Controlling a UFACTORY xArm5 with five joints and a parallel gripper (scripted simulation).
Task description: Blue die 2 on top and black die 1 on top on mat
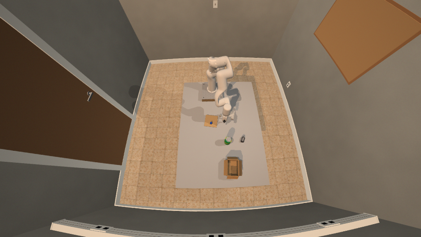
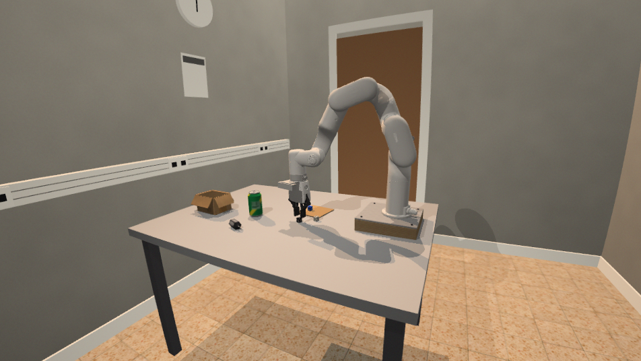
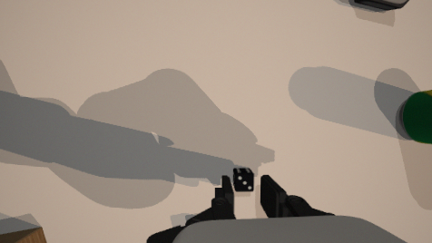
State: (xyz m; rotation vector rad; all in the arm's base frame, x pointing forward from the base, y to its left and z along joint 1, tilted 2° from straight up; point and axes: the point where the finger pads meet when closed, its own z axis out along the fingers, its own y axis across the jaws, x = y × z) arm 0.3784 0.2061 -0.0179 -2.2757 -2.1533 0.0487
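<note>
The black die lies 4 cm below my hand. Round my hand: white die: 5 cm to the right, 5 cm behind, 4 cm below; mat: 15 cm to the right, 4 cm below, 3 cm ahead; blue die: 14 cm to the right, 6 cm ahead, 3 cm below.
</note>
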